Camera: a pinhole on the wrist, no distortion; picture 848 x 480 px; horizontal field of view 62.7 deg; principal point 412.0 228.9 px. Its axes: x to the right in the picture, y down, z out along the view. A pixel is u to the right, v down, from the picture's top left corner.
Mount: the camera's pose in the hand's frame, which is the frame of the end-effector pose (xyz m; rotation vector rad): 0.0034 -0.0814 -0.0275 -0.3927 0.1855 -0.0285
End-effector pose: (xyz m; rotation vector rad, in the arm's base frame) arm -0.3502 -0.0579 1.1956 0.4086 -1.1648 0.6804
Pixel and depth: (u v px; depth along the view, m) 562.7 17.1 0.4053
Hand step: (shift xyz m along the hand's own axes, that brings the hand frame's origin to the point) 0.1657 -0.0478 0.3721
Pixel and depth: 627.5 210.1 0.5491
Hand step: 0.2723 0.1016 0.4467
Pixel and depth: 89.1 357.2 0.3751
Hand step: -0.0987 0.1352 0.3166
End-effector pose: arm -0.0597 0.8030 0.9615 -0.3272 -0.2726 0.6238
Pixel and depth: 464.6 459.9 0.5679
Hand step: 0.1492 0.3045 0.4080
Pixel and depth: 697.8 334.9 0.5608
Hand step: 0.3329 0.1948 0.4084
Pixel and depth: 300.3 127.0 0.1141
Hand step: 0.0067 -0.0526 0.0856
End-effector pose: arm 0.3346 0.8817 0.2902 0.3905 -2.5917 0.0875
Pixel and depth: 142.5 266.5 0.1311
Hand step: -0.0223 -0.0221 0.0976
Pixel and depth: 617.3 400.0 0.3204
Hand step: 0.1550 0.1064 0.2165
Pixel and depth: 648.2 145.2 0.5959
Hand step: 0.3131 0.0647 0.5053
